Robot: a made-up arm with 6 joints.
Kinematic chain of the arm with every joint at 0, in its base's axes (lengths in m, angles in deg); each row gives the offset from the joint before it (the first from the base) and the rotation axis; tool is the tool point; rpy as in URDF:
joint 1: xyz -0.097 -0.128 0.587 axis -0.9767 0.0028 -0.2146
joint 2: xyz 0 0.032 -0.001 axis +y
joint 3: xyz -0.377 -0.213 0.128 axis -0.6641 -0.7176 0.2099
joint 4: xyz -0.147 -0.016 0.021 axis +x
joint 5: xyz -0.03 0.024 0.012 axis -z
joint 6: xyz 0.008 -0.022 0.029 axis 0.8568 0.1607 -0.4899
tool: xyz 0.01 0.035 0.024 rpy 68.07 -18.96 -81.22
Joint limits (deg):
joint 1: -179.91..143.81
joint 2: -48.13..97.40
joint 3: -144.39..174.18
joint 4: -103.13..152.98
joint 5: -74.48..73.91
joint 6: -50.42..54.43
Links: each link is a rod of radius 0.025 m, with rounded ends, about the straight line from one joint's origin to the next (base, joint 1, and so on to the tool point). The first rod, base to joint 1, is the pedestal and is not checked.
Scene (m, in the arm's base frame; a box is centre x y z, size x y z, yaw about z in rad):
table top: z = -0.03
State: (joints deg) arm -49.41 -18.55 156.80 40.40 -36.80 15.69
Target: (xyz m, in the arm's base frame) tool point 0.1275 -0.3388 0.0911
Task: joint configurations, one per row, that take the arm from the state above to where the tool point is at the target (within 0.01 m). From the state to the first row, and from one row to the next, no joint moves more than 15 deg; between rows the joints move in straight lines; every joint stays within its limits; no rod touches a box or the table.
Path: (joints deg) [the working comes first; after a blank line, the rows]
Joints at the target: -118.91 79.09 174.18 63.95 -40.74 11.30
Straight joint move there: clear.

1: -59.34 -4.60 159.28 43.76 -37.36 15.06
2: -69.27 9.35 161.77 47.13 -37.93 14.44
3: -79.20 23.30 164.25 50.49 -38.49 13.81
4: -89.13 37.25 166.73 53.86 -39.05 13.18
5: -99.05 51.19 169.21 57.22 -39.62 12.55
6: -108.98 65.14 171.70 60.59 -40.18 11.93
7: -118.91 79.09 174.18 63.95 -40.74 11.30

